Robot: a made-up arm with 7 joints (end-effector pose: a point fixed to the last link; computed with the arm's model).
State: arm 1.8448 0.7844 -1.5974 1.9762 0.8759 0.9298 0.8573
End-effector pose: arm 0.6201 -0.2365 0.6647 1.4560 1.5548 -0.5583
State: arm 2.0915 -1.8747 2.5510 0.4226 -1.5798 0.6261 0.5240
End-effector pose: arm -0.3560 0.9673 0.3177 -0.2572 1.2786 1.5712
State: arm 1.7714 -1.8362 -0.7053 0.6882 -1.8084 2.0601 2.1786
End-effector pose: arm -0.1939 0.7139 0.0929 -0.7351 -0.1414 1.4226
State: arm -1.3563 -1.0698 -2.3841 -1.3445 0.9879 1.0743 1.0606
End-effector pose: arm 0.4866 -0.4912 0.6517 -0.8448 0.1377 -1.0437
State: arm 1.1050 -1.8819 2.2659 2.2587 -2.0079 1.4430 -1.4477
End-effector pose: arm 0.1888 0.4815 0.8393 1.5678 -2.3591 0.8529
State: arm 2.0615 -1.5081 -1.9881 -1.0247 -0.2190 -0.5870 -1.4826
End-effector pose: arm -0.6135 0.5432 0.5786 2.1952 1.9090 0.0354
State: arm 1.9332 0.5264 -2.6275 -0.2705 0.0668 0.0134 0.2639
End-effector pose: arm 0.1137 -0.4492 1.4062 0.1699 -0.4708 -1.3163
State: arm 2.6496 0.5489 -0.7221 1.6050 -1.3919 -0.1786 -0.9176
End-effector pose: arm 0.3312 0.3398 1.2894 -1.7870 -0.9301 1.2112
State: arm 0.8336 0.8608 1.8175 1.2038 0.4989 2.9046 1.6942
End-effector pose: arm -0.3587 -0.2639 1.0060 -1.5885 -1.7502 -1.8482
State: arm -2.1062 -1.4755 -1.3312 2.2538 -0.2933 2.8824 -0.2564
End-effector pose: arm -0.5411 -0.2438 0.6001 -0.9035 1.7771 -1.6251
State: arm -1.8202 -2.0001 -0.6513 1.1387 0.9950 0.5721 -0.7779
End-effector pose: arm -0.5170 -0.3345 -0.0249 1.1008 1.4162 -1.5533
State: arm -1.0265 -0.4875 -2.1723 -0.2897 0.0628 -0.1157 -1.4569
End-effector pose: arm 0.3216 -0.2568 1.4265 1.6457 -2.3980 1.1773
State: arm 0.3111 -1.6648 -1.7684 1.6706 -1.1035 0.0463 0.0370
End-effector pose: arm 0.7967 -0.3038 0.6136 1.8416 -1.2674 0.9580
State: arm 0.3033 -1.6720 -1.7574 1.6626 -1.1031 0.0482 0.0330
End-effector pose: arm 0.7983 -0.3092 0.6028 1.8506 -1.2718 0.9381
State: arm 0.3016 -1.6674 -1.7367 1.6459 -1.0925 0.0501 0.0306
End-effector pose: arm 0.8038 -0.3092 0.5959 1.8805 -1.2823 0.9370
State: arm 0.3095 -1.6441 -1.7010 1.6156 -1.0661 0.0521 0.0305
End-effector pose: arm 0.8158 -0.2999 0.5954 1.9433 -1.3026 0.9662
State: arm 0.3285 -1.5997 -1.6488 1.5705 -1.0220 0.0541 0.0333
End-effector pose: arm 0.8342 -0.2787 0.6038 2.0439 -1.3333 1.0312
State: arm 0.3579 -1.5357 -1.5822 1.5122 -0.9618 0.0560 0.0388
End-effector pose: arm 0.8568 -0.2445 0.6227 2.1794 -1.3721 1.1319
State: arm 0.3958 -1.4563 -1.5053 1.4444 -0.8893 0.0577 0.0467
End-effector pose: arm 0.8795 -0.1985 0.6528 2.3426 -1.4153 1.2636
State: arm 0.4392 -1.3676 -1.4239 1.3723 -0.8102 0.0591 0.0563
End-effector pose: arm 0.8975 -0.1441 0.6933 -2.3698 1.3702 -1.3312
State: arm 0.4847 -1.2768 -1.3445 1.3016 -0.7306 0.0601 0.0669
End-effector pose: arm 0.9071 -0.0870 0.7412 -2.1924 1.2135 -1.2799
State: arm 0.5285 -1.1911 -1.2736 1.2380 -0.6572 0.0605 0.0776
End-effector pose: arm 0.9074 -0.0339 0.7914 -2.0241 1.0763 -1.2220
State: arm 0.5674 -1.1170 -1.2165 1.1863 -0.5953 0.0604 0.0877
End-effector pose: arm 0.9005 0.0098 0.8382 -1.8793 0.9659 -1.1665
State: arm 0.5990 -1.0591 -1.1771 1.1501 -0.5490 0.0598 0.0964
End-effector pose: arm 0.8902 0.0413 0.8766 -1.7686 0.8864 -1.1230
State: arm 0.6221 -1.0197 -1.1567 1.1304 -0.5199 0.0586 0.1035
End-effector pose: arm 0.8801 0.0602 0.9037 -1.6967 0.8373 -1.0984
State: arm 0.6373 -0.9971 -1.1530 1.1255 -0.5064 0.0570 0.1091
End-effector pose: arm 0.8724 0.0685 0.9200 -1.6598 0.8139 -1.0934
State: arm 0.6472 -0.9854 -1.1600 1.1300 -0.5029 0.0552 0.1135
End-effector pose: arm 0.8667 0.0704 0.9291 -1.6455 0.8066 -1.1019
